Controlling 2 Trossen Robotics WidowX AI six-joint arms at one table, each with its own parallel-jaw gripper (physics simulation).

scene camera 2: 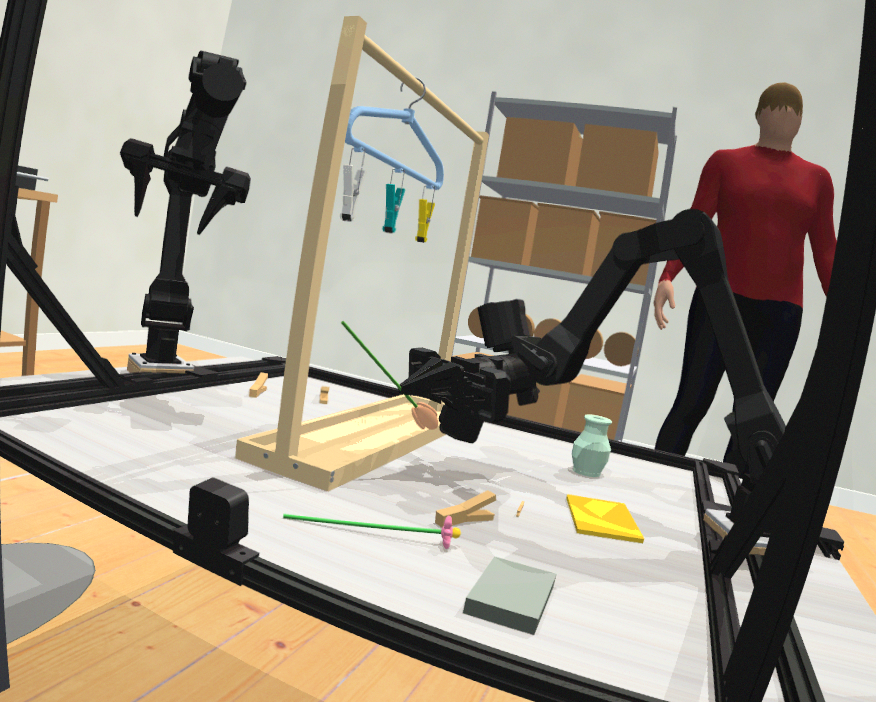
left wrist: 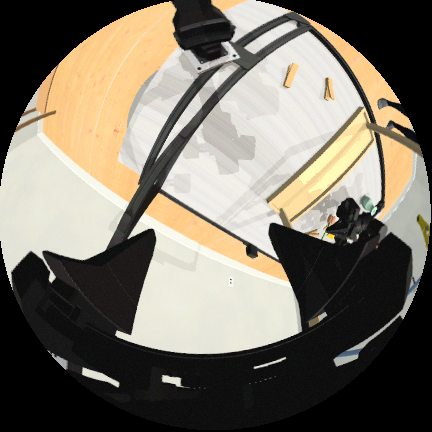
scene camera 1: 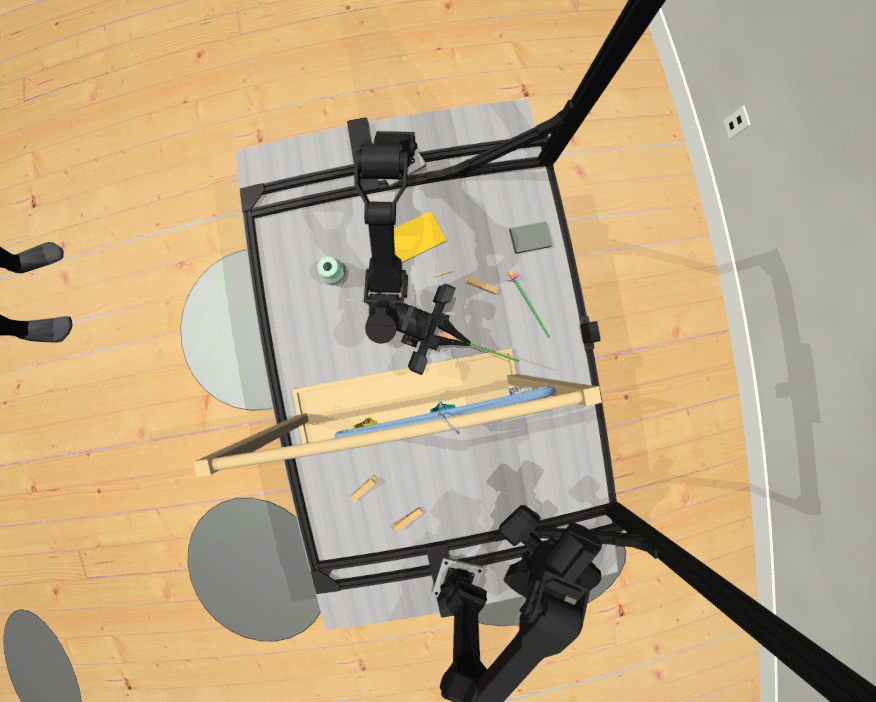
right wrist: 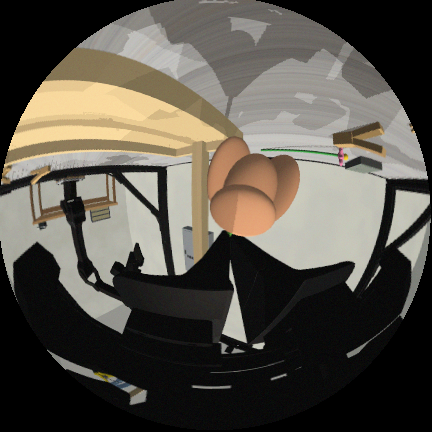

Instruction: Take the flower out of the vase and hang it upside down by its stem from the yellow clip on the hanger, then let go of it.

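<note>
An orange-petalled flower is held by its stem close under the bloom in my right gripper, which is shut on it. The stem slants up, with the bloom at its lower end, below hanger height. The green vase stands upright, no stem in its mouth. The yellow clip hangs at the right end of the blue hanger in scene camera 2. My left gripper is open and empty, away from the rack.
The hanger hangs from a wooden rack. A teal clip and a white clip hang beside the yellow one. A pink flower, wooden pegs, a yellow sheet and a grey-green block lie on the table.
</note>
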